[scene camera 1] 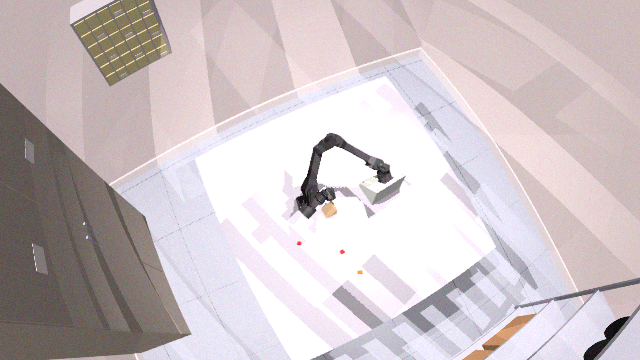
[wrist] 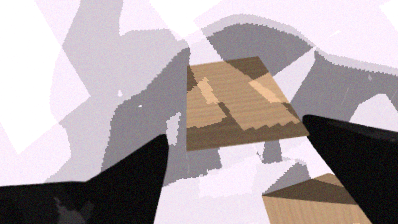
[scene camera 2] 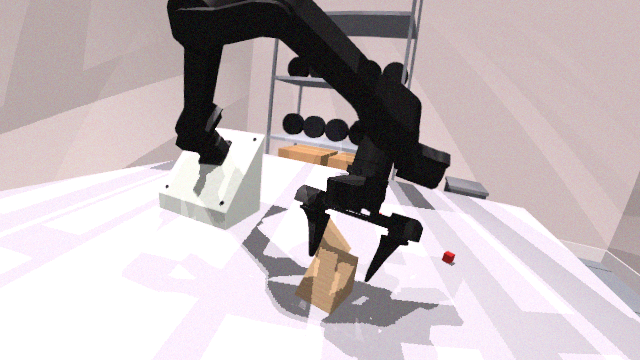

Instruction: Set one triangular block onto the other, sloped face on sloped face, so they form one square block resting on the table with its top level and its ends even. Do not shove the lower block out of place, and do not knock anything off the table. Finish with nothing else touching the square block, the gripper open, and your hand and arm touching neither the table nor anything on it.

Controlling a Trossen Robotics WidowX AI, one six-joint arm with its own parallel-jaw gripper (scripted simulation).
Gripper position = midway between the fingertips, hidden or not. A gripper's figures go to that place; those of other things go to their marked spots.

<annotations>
My gripper (wrist: 234, 131): 11 cm from the lens. A triangular block (wrist: 229, 103) is 10 cm from the lens.
</annotations>
